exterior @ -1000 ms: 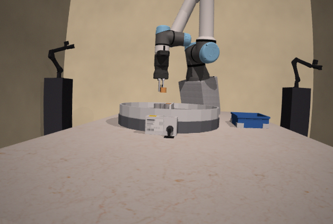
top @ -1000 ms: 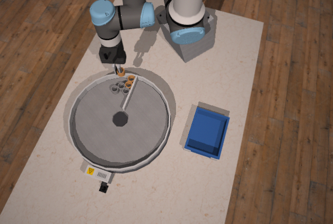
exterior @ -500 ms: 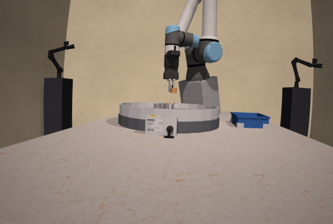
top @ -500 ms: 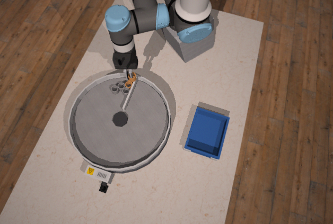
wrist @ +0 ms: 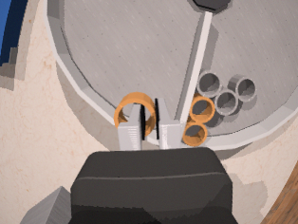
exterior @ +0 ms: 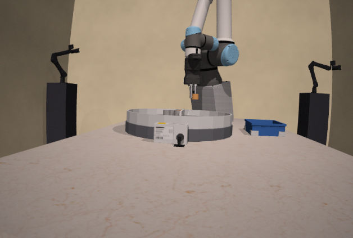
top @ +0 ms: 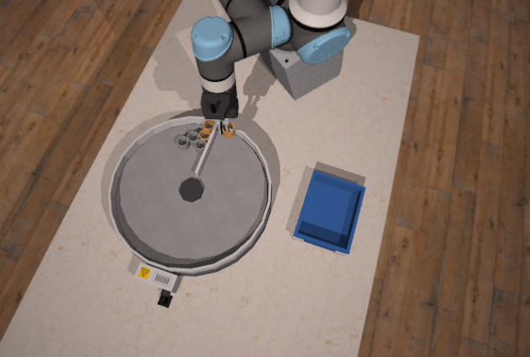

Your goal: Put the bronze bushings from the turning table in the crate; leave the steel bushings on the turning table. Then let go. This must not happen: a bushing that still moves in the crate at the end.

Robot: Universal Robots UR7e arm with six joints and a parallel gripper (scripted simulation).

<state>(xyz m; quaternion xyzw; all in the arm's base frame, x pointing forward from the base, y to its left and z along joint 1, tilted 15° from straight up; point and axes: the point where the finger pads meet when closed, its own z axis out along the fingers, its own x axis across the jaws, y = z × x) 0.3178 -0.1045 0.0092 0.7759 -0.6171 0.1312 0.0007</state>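
Now: hand 11 cm short of the blue crate, 32 cm to the right of it and 13 cm above it. Round my hand: grey turning table 15 cm ahead, 5 cm to the right, 10 cm below.
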